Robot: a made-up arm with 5 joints.
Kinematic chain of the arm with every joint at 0, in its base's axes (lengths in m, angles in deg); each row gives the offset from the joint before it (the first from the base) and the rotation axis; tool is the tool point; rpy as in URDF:
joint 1: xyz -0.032 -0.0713 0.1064 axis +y
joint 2: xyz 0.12 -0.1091 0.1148 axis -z
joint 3: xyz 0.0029 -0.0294 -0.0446 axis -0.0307 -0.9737 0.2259
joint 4: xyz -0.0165 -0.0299 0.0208 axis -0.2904 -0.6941 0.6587
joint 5: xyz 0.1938 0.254 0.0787 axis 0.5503 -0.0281 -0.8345
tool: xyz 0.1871 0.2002 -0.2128 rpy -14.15 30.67 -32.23
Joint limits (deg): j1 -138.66..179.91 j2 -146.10..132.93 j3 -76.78..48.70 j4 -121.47..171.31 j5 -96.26..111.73
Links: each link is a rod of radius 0.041 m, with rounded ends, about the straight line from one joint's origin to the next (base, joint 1, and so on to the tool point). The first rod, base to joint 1, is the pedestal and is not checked.
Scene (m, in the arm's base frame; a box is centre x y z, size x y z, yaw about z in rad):
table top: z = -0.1
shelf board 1: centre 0.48 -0 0.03 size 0.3 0.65 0.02 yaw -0.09
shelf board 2: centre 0.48 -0 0.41 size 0.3 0.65 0.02 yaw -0.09
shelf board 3: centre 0.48 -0 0.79 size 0.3 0.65 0.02 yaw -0.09
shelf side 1: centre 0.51 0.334 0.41 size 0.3 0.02 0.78 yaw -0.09
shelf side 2: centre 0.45 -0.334 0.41 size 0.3 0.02 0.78 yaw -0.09
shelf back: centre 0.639 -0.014 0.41 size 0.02 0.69 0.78 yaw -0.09
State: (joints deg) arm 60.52 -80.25 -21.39 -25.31 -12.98
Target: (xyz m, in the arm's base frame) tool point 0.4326 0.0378 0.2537
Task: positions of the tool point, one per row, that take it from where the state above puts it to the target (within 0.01 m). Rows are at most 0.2 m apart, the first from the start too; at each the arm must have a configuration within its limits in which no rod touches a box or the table.
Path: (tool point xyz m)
1: -0.2567 0.2408 0.0266
2: -0.1933 0.2886 0.0085
3: -0.1328 0.3262 0.0209
4: -0.0885 0.3522 0.0588
5: -0.0702 0.3660 0.1121
6: -0.0819 0.3674 0.1670
7: 0.0687 0.3714 0.1186
8: 0.2291 0.3150 0.1182
9: 0.3620 0.1994 0.1690
10: 0.4326 0.0378 0.2538

